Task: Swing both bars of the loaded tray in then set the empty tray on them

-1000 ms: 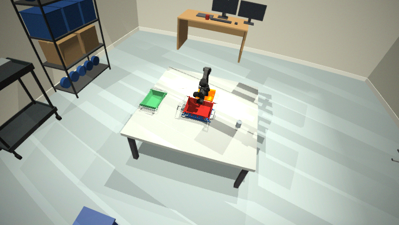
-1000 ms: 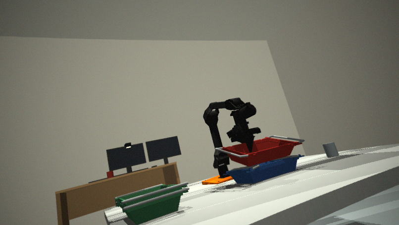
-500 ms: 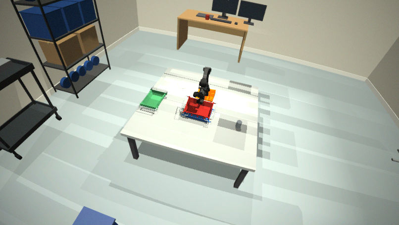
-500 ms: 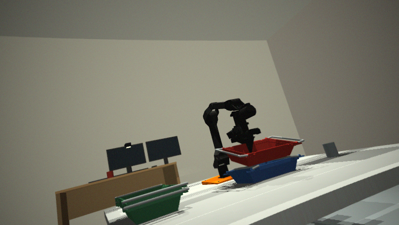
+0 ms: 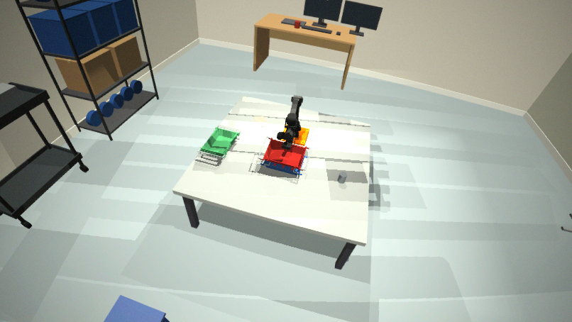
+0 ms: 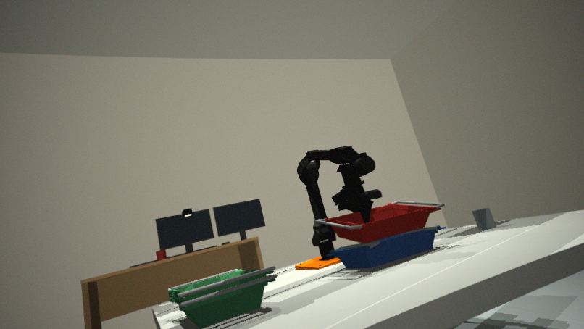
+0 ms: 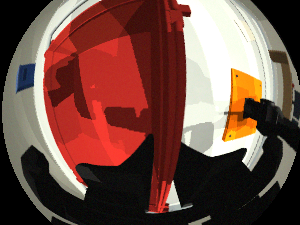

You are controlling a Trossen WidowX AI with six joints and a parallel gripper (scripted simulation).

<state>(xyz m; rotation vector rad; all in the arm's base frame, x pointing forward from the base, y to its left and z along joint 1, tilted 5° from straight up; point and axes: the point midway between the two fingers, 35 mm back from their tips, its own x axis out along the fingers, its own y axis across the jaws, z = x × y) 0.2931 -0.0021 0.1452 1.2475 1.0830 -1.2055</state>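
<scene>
The red tray lies 8 cm ahead of my gripper tip and 1 cm above it. The rest, counted from my gripper tip: paper 41 cm behind, 32 cm to the right, 11 cm below; grey cup 44 cm to the left, 9 cm ahead, 8 cm below.
</scene>
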